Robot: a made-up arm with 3 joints.
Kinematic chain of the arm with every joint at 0, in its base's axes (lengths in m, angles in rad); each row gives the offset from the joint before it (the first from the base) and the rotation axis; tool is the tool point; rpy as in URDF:
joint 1: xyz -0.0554 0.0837 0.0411 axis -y
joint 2: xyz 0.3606 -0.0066 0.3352 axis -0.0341 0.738 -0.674
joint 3: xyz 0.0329 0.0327 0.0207 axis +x
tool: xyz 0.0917 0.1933 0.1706 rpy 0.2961 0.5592 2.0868
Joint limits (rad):
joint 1: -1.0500..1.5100
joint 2: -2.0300..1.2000
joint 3: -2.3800..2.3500
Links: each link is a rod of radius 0.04 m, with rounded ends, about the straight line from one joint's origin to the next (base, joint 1, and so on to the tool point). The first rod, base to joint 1, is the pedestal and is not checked.
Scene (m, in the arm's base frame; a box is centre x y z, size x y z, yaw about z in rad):
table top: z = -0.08
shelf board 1: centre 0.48 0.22 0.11 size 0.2 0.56 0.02 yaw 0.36
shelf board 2: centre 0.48 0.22 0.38 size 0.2 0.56 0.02 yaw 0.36
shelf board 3: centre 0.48 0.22 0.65 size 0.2 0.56 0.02 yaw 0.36
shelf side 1: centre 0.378 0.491 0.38 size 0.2 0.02 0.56 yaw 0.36
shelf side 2: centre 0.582 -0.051 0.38 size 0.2 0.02 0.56 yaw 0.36
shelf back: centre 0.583 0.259 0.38 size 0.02 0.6 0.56 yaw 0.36
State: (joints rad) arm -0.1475 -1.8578 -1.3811
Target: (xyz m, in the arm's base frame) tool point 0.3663 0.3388 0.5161
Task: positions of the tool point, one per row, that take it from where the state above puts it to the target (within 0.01 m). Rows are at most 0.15 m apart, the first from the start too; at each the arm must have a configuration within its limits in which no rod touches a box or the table.
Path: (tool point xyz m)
1: 0.1644 0.3342 0.2887
2: 0.0926 0.3232 0.3438
3: 0.0220 0.3105 0.4065
4: -0.0456 0.2944 0.4738
5: -0.1084 0.2726 0.5421
6: -0.0268 0.3264 0.5829
7: 0.0730 0.3604 0.6042
8: 0.1799 0.3727 0.6006
9: 0.2816 0.3643 0.5704
10: 0.3663 0.3388 0.5161

